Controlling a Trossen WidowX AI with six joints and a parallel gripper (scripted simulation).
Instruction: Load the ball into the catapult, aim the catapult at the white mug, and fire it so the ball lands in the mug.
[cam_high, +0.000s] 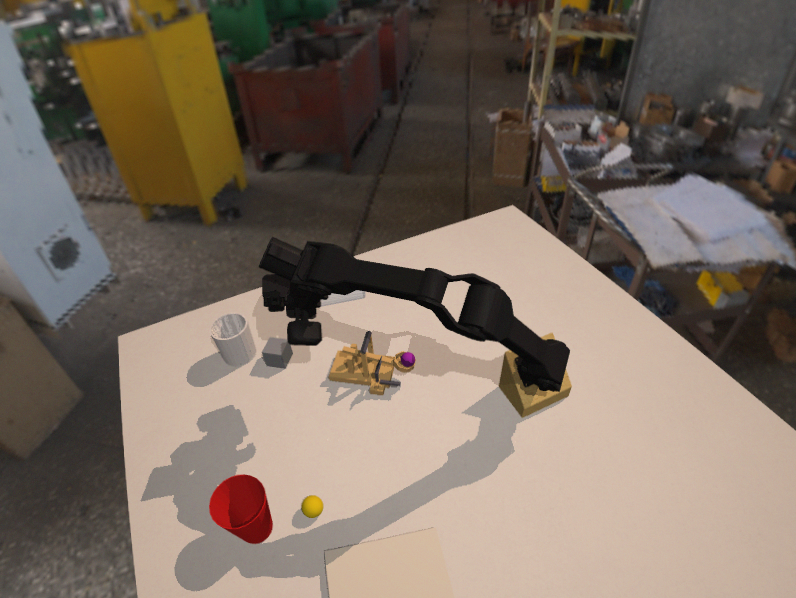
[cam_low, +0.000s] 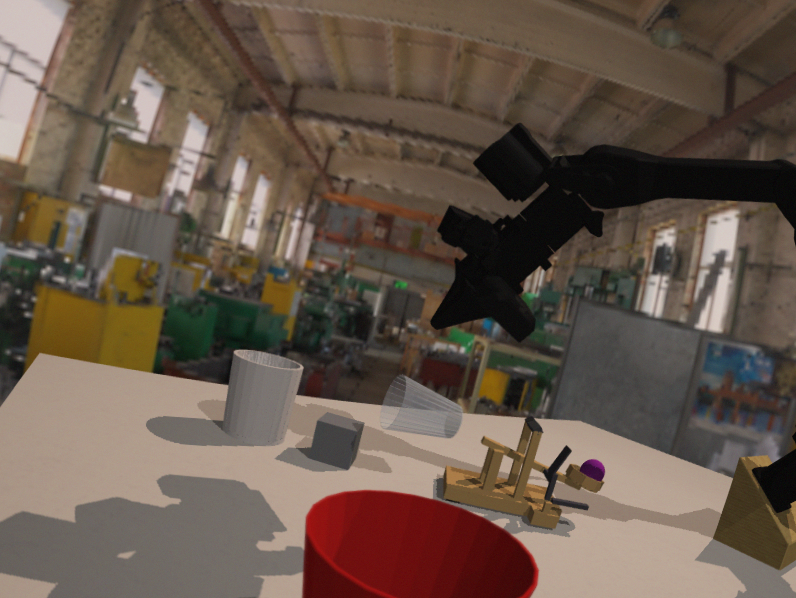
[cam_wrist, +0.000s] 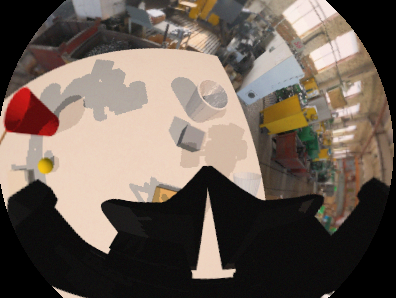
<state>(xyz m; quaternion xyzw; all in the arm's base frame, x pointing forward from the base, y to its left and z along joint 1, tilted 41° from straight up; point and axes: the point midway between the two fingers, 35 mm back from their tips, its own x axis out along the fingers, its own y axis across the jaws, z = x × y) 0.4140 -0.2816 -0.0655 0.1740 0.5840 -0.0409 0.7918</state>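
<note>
Now: the purple ball 21 cm behind my gripper tip, 13 cm below it and 12 cm to the left of it. The rest, counted from my gripper tip: wooden catapult: 15 cm behind, 14 cm below, 10 cm to the left; then white mug: 16 cm below, 14 cm ahead, 13 cm to the right; then dark grey cube: 17 cm below, 6 cm to the right, 5 cm ahead.
</note>
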